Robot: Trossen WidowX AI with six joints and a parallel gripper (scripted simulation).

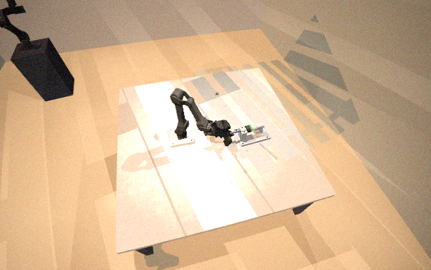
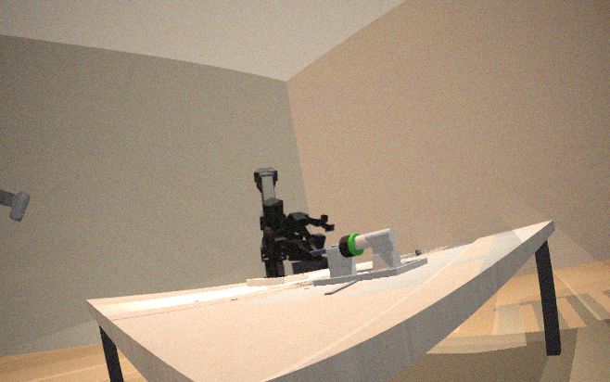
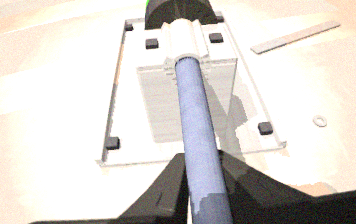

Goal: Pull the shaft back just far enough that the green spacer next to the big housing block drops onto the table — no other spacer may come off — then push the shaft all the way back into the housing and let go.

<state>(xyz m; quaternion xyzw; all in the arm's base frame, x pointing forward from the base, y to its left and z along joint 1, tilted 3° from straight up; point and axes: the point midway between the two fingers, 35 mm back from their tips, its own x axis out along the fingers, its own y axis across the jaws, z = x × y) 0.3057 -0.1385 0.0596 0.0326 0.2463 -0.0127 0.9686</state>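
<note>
Right now my gripper tip is 4 cm short of the pale blue-grey shaft and 2 cm below it. From my gripper tip the other things lie so: thin flat strip: 19 cm ahead, 17 cm to the right, 6 cm below; then black spacer: 9 cm ahead, 2 cm above; then green spacer: 12 cm ahead, 2 cm above.
</note>
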